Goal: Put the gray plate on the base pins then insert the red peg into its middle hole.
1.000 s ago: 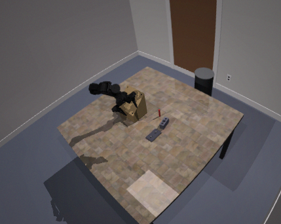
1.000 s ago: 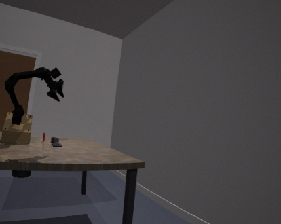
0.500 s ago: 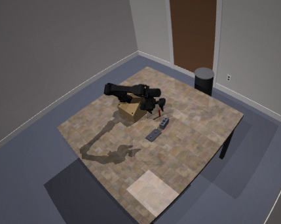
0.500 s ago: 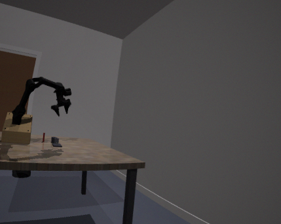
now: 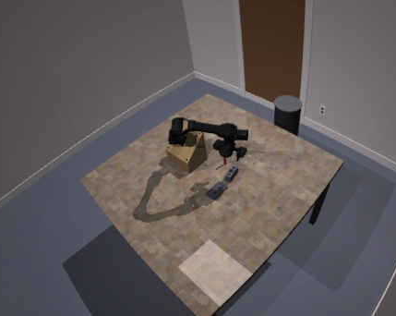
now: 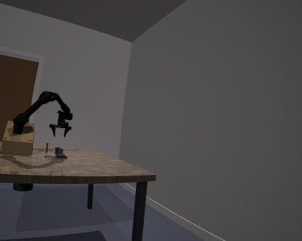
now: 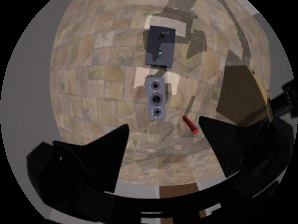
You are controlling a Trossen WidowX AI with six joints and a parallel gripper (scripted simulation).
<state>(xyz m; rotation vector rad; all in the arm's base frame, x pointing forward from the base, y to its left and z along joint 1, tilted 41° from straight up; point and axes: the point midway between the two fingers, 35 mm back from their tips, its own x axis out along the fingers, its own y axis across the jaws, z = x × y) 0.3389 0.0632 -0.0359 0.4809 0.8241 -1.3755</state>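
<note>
Right now my gripper tip is 10 mm short of the gray plate, 10 mm to the left of it and 110 mm above it. From my gripper tip the other things lie so: red peg 90 mm behind, 50 mm to the left, 100 mm below; dark base 10 mm ahead, 150 mm to the right, 140 mm below.
</note>
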